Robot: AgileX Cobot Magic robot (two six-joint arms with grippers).
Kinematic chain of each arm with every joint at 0, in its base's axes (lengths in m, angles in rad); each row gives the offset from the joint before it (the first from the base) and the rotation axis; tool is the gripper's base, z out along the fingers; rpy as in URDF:
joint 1: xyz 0 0 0.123 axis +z
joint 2: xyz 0 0 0 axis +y
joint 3: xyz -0.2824 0 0.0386 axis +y
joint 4: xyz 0.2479 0 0.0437 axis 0.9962 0 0.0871
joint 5: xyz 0 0 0 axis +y
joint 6: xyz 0.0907 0 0.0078 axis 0.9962 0 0.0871
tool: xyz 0 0 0 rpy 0 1.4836 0
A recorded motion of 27 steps. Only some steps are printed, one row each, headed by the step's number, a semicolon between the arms.
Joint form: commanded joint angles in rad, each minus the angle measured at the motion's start. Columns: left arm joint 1, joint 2, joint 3, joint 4, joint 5, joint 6; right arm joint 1, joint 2, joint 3, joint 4, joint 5, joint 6.
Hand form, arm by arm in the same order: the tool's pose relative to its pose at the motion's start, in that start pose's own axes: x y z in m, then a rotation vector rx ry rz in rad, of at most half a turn. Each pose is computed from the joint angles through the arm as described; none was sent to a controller.
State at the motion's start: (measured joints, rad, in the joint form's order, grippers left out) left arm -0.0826 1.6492 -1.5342 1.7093 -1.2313 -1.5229; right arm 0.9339 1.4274 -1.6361 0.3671 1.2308 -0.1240
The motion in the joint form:
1: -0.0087 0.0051 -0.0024 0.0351 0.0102 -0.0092; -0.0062 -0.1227 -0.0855 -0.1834 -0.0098 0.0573
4: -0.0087 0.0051 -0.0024 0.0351 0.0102 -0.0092; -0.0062 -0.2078 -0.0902 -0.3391 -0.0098 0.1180
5: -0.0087 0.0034 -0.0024 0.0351 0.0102 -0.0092; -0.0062 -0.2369 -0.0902 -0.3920 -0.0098 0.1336
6: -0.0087 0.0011 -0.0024 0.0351 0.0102 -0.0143; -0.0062 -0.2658 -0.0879 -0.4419 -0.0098 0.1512
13: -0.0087 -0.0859 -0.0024 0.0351 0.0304 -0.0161; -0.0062 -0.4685 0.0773 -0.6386 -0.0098 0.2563
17: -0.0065 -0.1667 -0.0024 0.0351 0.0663 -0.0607; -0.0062 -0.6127 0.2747 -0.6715 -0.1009 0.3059
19: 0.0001 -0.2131 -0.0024 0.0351 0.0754 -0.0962; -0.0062 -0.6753 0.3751 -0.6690 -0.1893 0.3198
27: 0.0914 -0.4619 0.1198 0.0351 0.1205 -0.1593; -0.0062 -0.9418 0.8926 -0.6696 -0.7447 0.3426
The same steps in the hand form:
1: 0.0037 0.0004 0.0031 0.0003 0.0337 0.0015; 0.0022 0.0075 -0.0703 0.1764 -0.1960 -0.0538
4: 0.0037 0.0004 0.0031 0.0003 0.0337 0.0015; 0.0155 0.0069 -0.1071 0.3202 -0.2839 -0.0486
5: 0.0031 0.0000 0.0029 0.0000 0.0332 0.0031; 0.0208 0.0066 -0.1195 0.3693 -0.3140 -0.0489
6: 0.0023 -0.0006 0.0025 -0.0005 0.0324 0.0001; 0.0265 0.0063 -0.1312 0.4151 -0.3430 -0.0450
13: -0.0266 -0.0208 -0.0101 -0.0354 0.0034 0.0791; 0.0798 0.0009 -0.1646 0.5886 -0.4087 0.0184
17: -0.0518 -0.0398 -0.0230 -0.0864 -0.0274 0.1085; 0.1160 -0.0030 -0.1587 0.6028 -0.4579 0.0314
19: -0.0652 -0.0518 -0.0318 -0.1086 -0.0459 0.1148; 0.1292 -0.0044 -0.1510 0.5866 -0.5077 0.0172
27: -0.0906 -0.1096 -0.0782 -0.2588 -0.0900 0.1591; 0.1873 -0.0149 -0.0906 0.4834 -0.7835 -0.1290

